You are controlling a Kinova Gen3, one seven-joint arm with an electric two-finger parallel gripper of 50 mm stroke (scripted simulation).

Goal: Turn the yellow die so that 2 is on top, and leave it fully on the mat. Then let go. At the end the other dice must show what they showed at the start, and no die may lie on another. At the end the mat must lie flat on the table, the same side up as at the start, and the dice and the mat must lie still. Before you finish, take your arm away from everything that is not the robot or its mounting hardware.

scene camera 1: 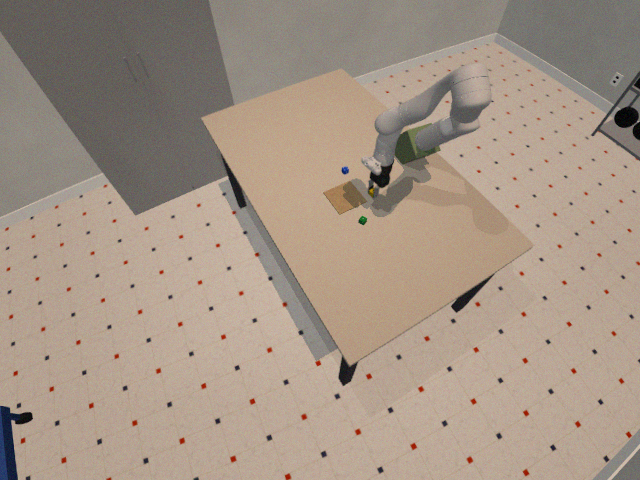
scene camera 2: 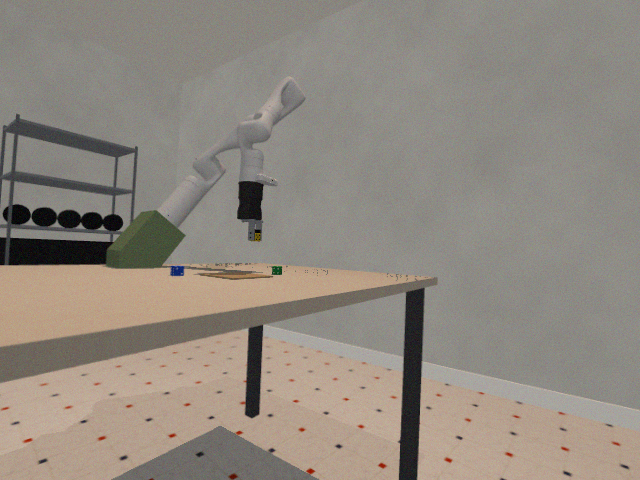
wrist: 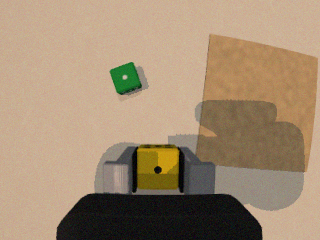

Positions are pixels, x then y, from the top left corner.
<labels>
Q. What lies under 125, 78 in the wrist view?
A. A green die.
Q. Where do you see a brown mat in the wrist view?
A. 253, 111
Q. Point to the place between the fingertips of my gripper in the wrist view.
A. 157, 162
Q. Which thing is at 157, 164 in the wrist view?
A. A yellow die.
</labels>
